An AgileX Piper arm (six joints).
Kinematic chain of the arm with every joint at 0, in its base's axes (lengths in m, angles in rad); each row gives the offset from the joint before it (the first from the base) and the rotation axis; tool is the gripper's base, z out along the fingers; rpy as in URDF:
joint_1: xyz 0 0 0.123 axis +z
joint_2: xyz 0 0 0 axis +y
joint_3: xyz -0.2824 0 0.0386 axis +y
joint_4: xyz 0.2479 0 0.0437 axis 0.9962 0 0.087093
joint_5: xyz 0 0 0 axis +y
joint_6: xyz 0.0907 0 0.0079 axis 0.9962 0 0.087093
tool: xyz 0 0 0 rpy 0 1.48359 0
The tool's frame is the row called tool.
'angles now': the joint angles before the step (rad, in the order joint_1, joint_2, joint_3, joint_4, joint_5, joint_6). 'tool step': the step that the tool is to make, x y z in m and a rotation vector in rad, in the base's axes. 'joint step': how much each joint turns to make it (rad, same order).
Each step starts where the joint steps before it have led.
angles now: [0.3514, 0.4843, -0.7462, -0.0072, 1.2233, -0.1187]
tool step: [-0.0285, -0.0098, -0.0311, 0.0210, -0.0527, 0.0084]
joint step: [0.0001, -0.1929, 0.1350, 0.0071, 0.0012, -0.0075]
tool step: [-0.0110, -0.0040, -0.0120, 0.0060, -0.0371, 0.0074]
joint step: [-0.0005, -0.0868, 0.0476, 0.0005, 0.0023, -0.0108]
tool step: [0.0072, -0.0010, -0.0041, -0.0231, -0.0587, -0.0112]
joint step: [0.0012, -0.0027, 0.0327, -0.0414, -0.0773, -0.0051]
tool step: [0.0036, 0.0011, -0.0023, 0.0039, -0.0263, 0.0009]
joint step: [-0.0012, -0.0001, 0.0185, -0.0031, -0.0446, -0.0024]
